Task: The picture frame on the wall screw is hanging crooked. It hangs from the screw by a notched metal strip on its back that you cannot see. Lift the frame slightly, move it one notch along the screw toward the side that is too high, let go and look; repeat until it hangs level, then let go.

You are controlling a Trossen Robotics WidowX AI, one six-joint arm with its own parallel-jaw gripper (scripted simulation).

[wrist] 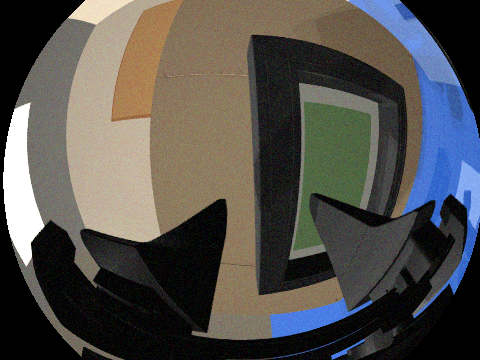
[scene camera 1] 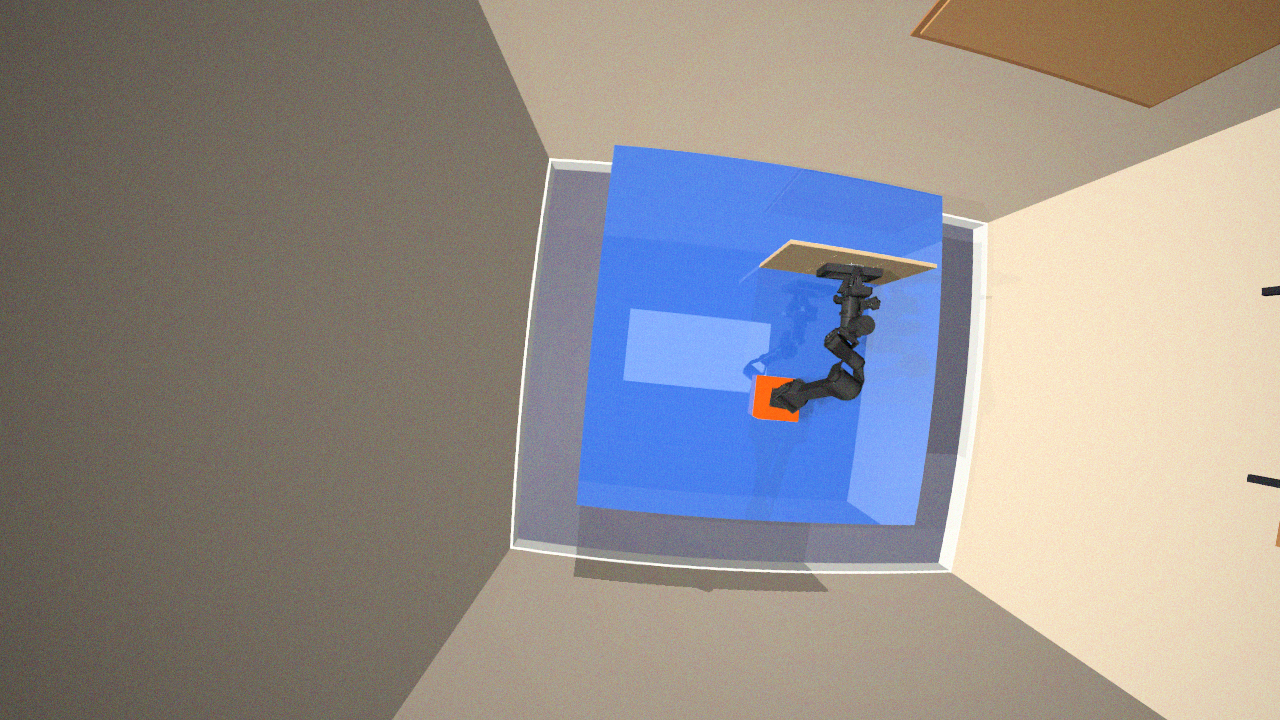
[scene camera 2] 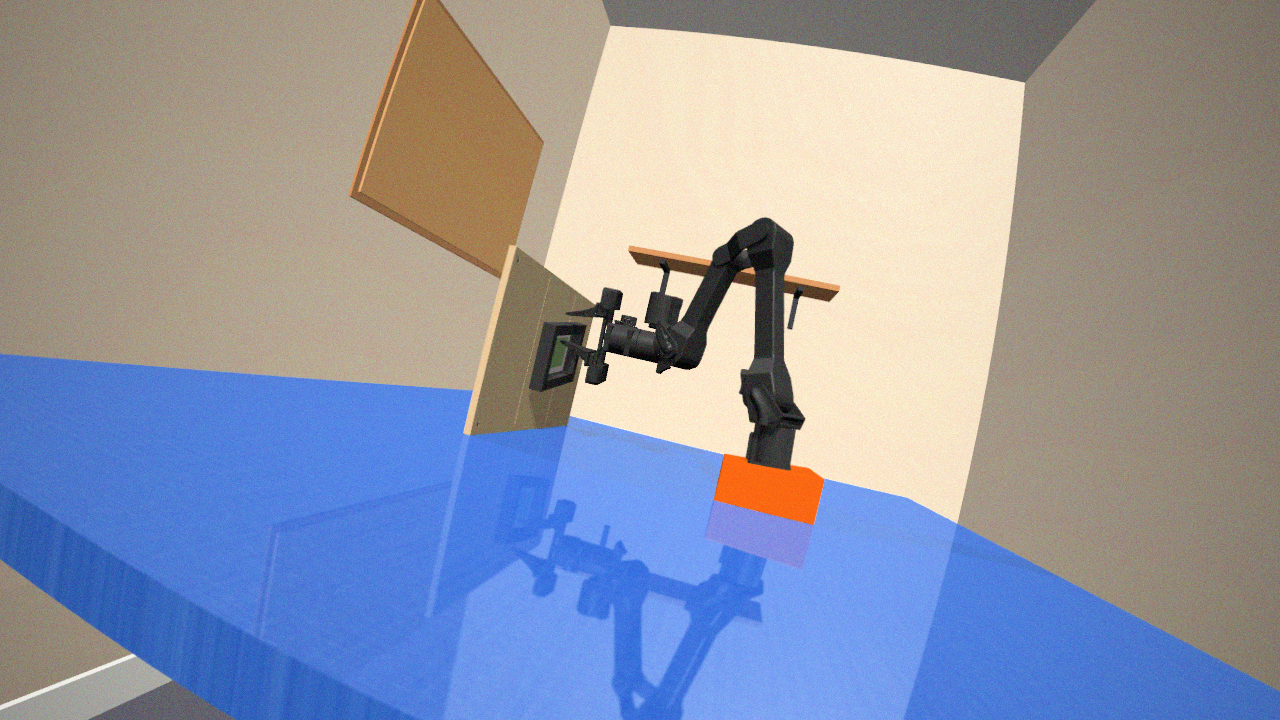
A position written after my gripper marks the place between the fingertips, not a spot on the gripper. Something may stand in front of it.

Observation:
In view: my gripper [scene camera 2: 563, 327], a picture frame [scene camera 2: 555, 364] and a tan wall panel [scene camera 2: 528, 295].
The picture frame also shows in the wrist view [wrist: 322, 121] and in scene camera 1 [scene camera 1: 830, 270]. My gripper shows as well in the wrist view [wrist: 269, 203] and in scene camera 1 [scene camera 1: 852, 268]. The tan wall panel is seen too in the wrist view [wrist: 201, 137] and in scene camera 1 [scene camera 1: 795, 256].

